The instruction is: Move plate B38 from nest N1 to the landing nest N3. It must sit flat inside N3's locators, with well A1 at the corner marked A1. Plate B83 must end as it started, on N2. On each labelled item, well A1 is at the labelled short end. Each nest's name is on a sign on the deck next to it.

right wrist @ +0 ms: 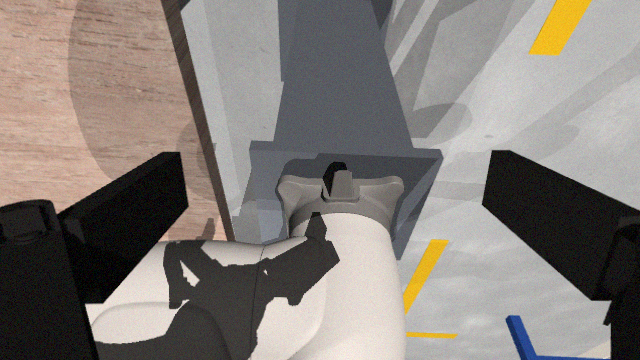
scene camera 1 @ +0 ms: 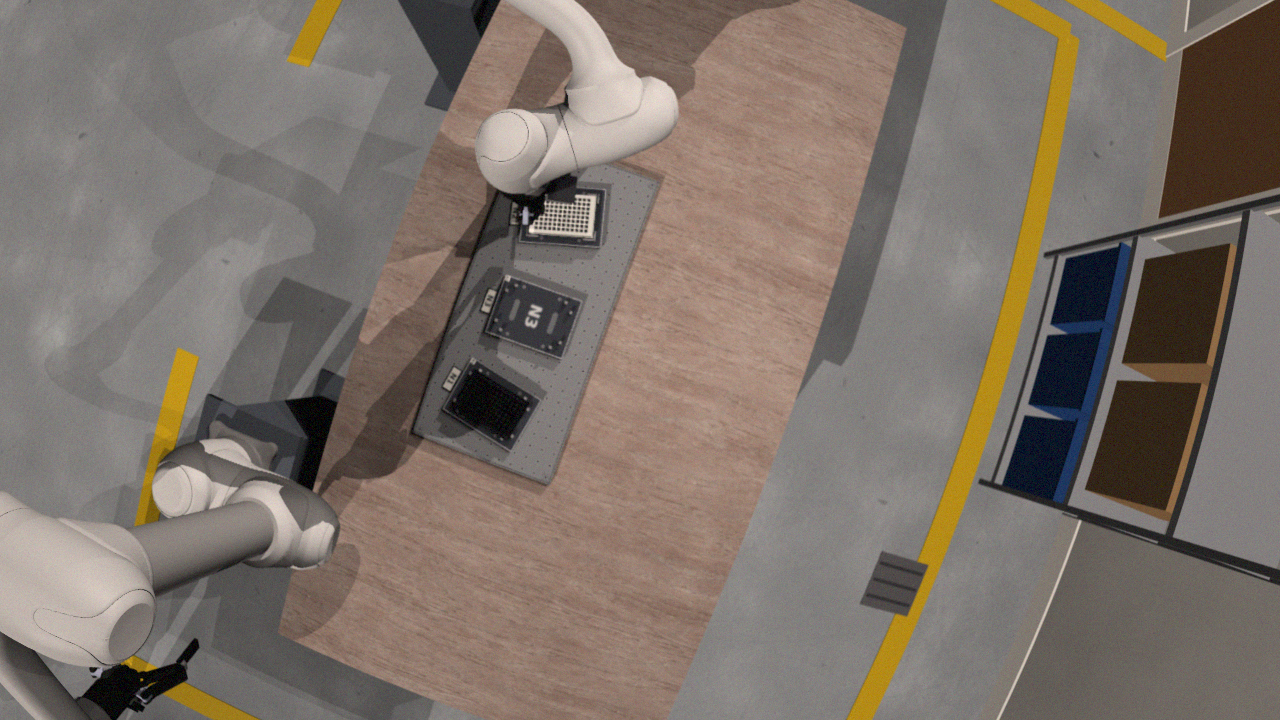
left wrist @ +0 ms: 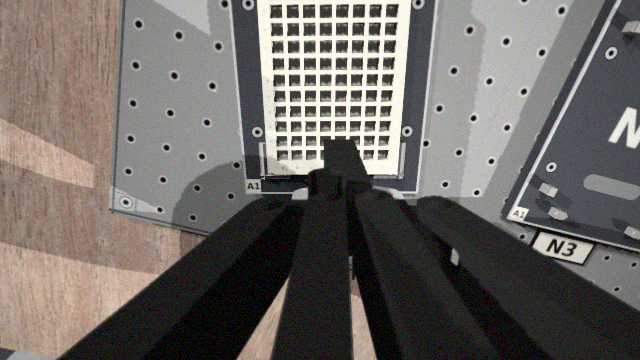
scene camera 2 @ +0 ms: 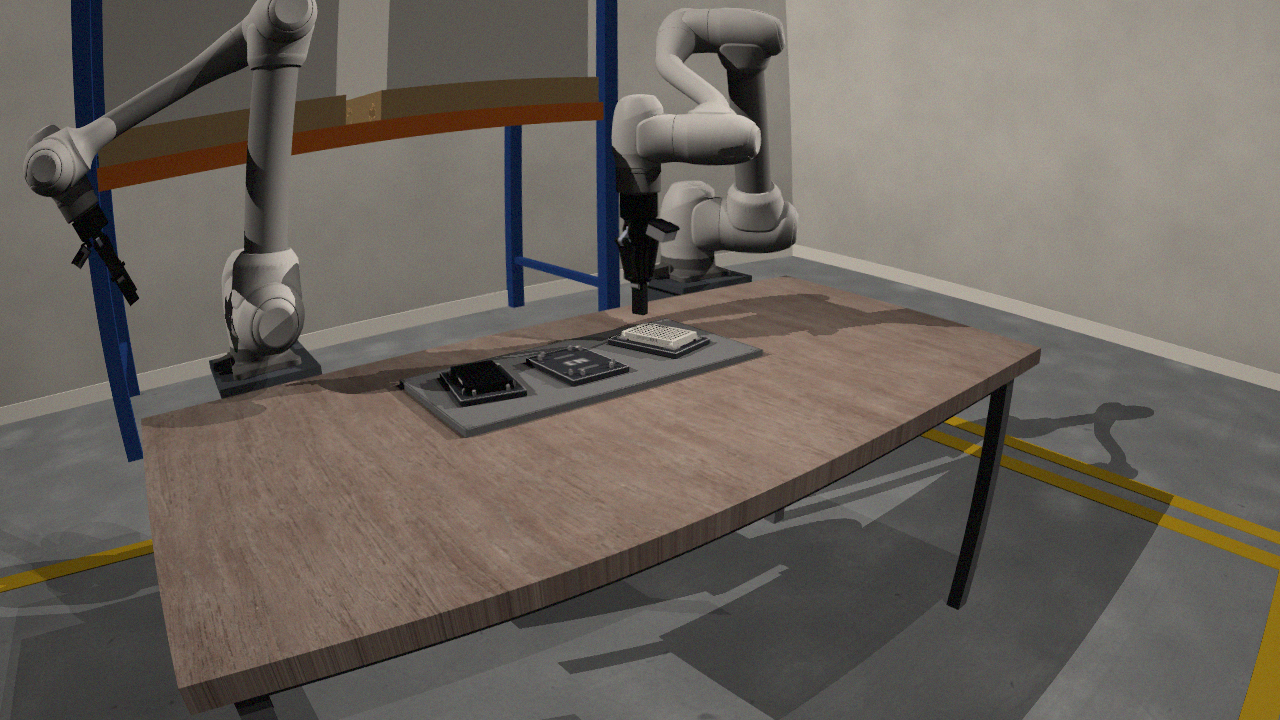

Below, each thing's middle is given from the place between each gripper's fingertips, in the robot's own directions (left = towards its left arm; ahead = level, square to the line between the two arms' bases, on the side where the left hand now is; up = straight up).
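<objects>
The white plate B83 (scene camera 1: pixel 586 222) is 107 cm to the left of my right gripper (scene camera 1: pixel 167 628), 48 cm ahead of it and 20 cm below it. Nest N1 (scene camera 1: pixel 533 401) is far to the left of my right hand, far ahead of it and a fair way below it, and nest N3 (scene camera 1: pixel 564 323) is 86 cm to the left of my right hand, 50 cm ahead of it and 21 cm below it. My right gripper is 67 cm to the right of the black plate B38 (scene camera 1: pixel 480 399), 48 cm short of it and 20 cm above it.
My left hand (scene camera 2: pixel 639 313) is 39 cm to the left of the black plate B38, 7 cm above it and 4 cm short of it. The white plate B83 is 7 cm below my left hand, 4 cm ahead of it and 1 cm to the left of it. Nest N3 is 20 cm to the right of my left hand, 8 cm below it and 6 cm ahead of it, whereas nest N2 (scene camera 1: pixel 598 220) is 8 cm below my left hand, 4 cm ahead of it and 1 cm to the left of it. Going by its middle, the black plate B38 is nearer to my left hand than to my right gripper.
</objects>
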